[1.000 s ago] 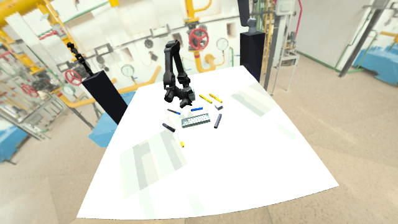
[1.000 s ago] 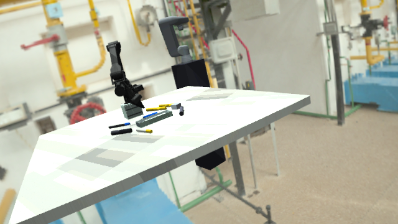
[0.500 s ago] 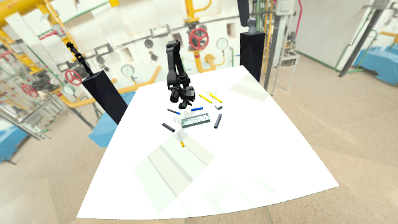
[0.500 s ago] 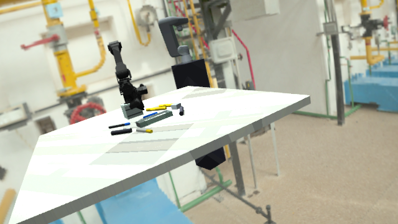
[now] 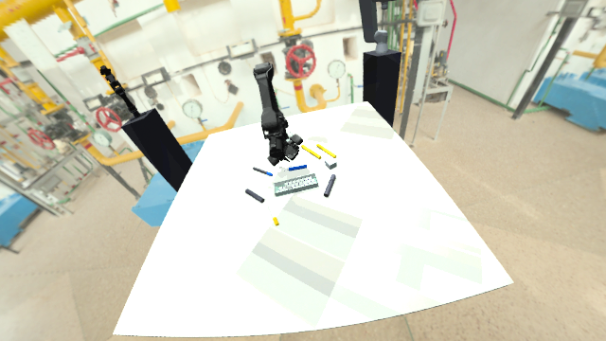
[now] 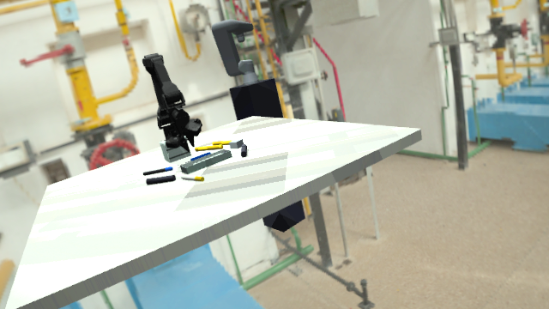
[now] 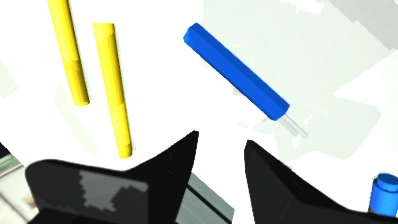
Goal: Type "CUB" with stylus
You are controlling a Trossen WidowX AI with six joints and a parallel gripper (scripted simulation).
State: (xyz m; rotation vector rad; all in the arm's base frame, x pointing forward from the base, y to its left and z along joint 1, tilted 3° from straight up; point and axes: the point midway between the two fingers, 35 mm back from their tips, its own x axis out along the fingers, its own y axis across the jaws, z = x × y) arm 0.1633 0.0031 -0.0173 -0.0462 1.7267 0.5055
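Now: the blue stylus 30 mm ahead of my gripper tip, 10 mm to the right of it and 40 mm below it. Also, from my gripper tip: grey block (80 mm ahead, 180 mm to the left, 30 mm below); yellow-tipped pin (280 mm ahead, 140 mm to the right, 40 mm below).
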